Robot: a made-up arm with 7 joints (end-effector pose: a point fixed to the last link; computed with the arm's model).
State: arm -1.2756 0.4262 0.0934 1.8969 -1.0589 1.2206 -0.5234
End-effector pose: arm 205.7 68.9 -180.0 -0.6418 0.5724 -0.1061 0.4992
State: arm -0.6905 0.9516 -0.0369 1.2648 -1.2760 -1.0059 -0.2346
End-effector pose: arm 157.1 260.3 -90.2 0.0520 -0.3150 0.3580 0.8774
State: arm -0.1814 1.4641 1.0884 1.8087 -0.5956 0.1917 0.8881
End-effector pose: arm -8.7 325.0 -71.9 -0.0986 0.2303 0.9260 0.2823
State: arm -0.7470 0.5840 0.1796 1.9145 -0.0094 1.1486 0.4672
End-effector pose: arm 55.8 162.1 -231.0 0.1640 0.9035 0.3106 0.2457
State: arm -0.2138 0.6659 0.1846 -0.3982 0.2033 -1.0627 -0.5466
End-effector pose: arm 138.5 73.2 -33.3 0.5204 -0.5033 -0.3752 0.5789
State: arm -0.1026 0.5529 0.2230 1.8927 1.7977 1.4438 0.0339
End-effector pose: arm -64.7 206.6 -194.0 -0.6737 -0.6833 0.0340 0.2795
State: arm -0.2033 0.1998 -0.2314 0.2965 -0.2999 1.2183 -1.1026
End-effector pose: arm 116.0 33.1 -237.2 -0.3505 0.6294 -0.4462 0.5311
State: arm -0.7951 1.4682 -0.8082 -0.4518 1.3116 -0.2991 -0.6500
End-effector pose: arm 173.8 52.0 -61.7 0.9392 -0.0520 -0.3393 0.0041
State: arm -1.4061 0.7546 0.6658 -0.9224 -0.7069 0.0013 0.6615
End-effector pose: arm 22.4 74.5 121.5 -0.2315 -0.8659 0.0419 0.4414
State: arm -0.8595 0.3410 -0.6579 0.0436 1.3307 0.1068 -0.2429
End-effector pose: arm 214.9 -60.7 -71.7 0.7772 -0.2708 -0.1765 0.5399
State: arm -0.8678 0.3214 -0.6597 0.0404 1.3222 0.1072 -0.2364
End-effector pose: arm 213.6 -64.8 -69.0 0.7676 -0.2820 -0.1766 0.5478
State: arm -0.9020 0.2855 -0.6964 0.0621 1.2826 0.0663 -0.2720
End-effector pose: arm 209.9 -77.5 -68.1 0.7554 -0.2960 -0.2211 0.5411
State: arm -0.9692 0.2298 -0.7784 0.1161 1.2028 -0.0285 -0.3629
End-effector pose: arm 201.3 -99.9 -69.2 0.7402 -0.3136 -0.3184 0.5024
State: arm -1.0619 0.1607 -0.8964 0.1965 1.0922 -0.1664 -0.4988
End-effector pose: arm 186.4 -126.2 -72.4 0.7234 -0.3294 -0.4430 0.4146
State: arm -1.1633 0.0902 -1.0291 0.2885 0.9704 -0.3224 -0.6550
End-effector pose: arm 168.2 -148.3 -77.6 0.7072 -0.3345 -0.5546 0.2837
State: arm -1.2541 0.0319 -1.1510 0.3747 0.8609 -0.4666 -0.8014
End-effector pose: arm 152.5 -161.7 -83.8 0.6935 -0.3249 -0.6267 0.1440
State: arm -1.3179 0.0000 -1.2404 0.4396 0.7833 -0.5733 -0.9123
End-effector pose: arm 144.3 -166.4 -89.6 0.6854 -0.3048 -0.6604 0.0356
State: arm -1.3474 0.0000 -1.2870 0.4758 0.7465 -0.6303 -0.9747
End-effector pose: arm 144.0 -165.2 -94.2 -0.6845 0.2821 0.6719 0.0215
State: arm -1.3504 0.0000 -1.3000 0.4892 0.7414 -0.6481 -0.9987
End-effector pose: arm 144.2 -164.3 -96.6 -0.6849 0.2715 0.6749 0.0401
